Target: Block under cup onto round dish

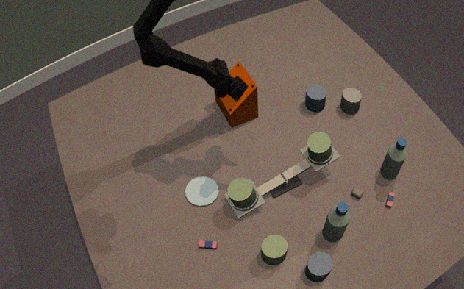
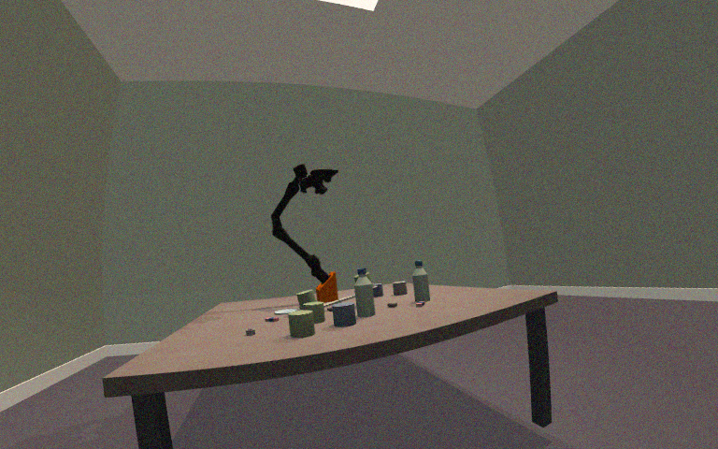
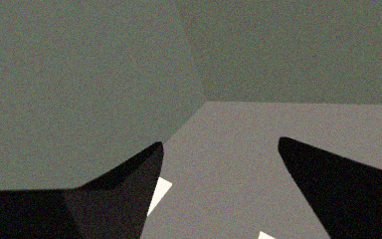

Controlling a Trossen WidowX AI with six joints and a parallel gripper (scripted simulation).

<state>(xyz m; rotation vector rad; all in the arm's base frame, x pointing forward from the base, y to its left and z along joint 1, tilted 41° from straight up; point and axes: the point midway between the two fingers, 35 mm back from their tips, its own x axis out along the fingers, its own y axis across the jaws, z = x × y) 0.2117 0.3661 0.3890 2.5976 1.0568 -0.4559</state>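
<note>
Right now my gripper tip is 63 cm above the green block, 22 cm to the left of it and 12 cm short of it. The rest, counted from my gripper tip: balance (65 cm below, 14 cm ahead, 9 cm to the right); then balance beam (63 cm below, 13 cm ahead, 9 cm to the right); then round dish (67 cm below, 30 cm to the right, 2 cm ahead).
</note>
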